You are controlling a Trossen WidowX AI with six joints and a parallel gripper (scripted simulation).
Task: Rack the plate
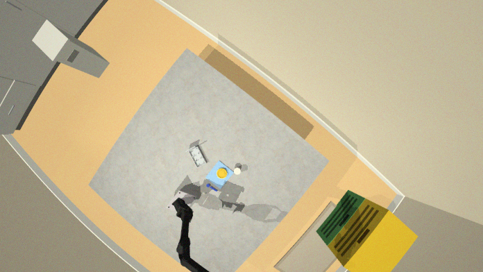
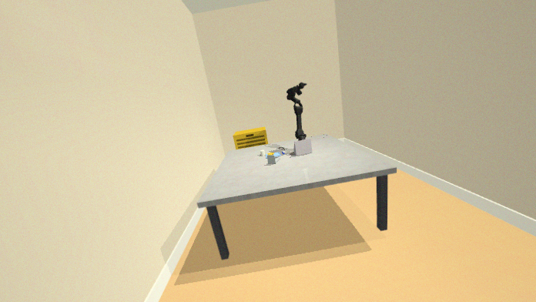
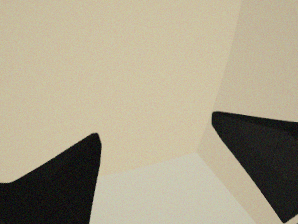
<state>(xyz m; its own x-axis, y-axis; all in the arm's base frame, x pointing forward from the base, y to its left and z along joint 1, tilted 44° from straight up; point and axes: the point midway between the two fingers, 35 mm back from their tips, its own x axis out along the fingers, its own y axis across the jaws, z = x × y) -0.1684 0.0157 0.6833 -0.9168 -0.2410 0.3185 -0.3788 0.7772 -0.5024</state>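
My gripper tip is 460 mm short of the yellow plate, 410 mm to the right of it and 620 mm above it. The rest, counted from my gripper tip: dish rack (420 mm ahead, 600 mm to the left, 610 mm below); then white cup (550 mm ahead, 350 mm to the left, 610 mm below); then light blue mat (440 mm ahead, 410 mm to the left, 630 mm below).
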